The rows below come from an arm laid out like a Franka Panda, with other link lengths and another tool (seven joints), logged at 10 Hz.
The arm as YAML. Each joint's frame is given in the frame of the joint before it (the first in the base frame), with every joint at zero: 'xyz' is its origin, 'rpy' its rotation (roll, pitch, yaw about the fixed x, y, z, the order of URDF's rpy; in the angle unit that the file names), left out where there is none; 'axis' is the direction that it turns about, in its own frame. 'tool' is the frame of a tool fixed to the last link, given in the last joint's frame.
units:
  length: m
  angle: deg
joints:
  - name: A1
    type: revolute
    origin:
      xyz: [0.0, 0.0, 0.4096]
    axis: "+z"
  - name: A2
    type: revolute
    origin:
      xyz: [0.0, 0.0, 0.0]
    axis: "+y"
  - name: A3
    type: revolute
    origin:
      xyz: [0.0, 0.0, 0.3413]
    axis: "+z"
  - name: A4
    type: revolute
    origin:
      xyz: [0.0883, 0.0, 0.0]
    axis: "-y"
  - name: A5
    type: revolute
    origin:
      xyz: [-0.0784, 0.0, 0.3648]
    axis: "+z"
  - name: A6
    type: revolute
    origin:
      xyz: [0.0, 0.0, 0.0]
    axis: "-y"
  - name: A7
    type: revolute
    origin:
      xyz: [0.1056, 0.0, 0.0]
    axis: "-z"
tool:
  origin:
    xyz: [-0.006, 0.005, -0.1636]
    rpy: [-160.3, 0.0, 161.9]
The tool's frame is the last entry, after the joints.
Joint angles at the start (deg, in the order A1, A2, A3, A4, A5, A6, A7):
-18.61, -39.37, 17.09, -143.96, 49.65, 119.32, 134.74
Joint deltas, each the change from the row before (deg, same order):
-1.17, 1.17, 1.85, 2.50, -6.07, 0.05, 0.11
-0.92, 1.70, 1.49, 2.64, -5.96, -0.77, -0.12
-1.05, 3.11, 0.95, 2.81, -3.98, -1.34, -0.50
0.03, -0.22, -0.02, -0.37, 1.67, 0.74, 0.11
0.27, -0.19, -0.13, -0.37, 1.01, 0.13, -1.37
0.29, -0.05, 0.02, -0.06, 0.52, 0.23, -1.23
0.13, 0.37, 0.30, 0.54, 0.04, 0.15, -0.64
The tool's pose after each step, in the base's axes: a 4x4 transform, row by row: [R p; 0 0 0 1], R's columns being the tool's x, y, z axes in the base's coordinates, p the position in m. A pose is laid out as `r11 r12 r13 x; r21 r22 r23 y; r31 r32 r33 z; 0 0 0 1`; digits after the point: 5 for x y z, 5 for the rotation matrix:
0.91725 0.29985 0.26218 0.40376; 0.03535 -0.71693 0.69625 0.06721; 0.39673 -0.62937 -0.66820 0.59630; 0 0 0 1
0.91822 0.32791 0.22214 0.41219; 0.11987 -0.76464 0.63321 0.06803; 0.37750 -0.55480 -0.74142 0.60023; 0 0 0 1
0.92406 0.34062 0.17348 0.42535; 0.17627 -0.78240 0.59731 0.06519; 0.33919 -0.52137 -0.78302 0.59793; 0 0 0 1
0.92243 0.33533 0.19150 0.42585; 0.15390 -0.77406 0.61412 0.06626; 0.35416 -0.53701 -0.76563 0.59884; 0 0 0 1
0.91636 0.35382 0.18736 0.42471; 0.16670 -0.76266 0.62495 0.06826; 0.36401 -0.54144 -0.75785 0.59804; 0 0 0 1
0.90852 0.37553 0.18321 0.42472; 0.18496 -0.75462 0.62956 0.07105; 0.37467 -0.53808 -0.75504 0.59871; 0 0 0 1
0.90203 0.39297 0.17865 0.42719; 0.20212 -0.75017 0.62960 0.07479; 0.38143 -0.53181 -0.75610 0.60094; 0 0 0 1

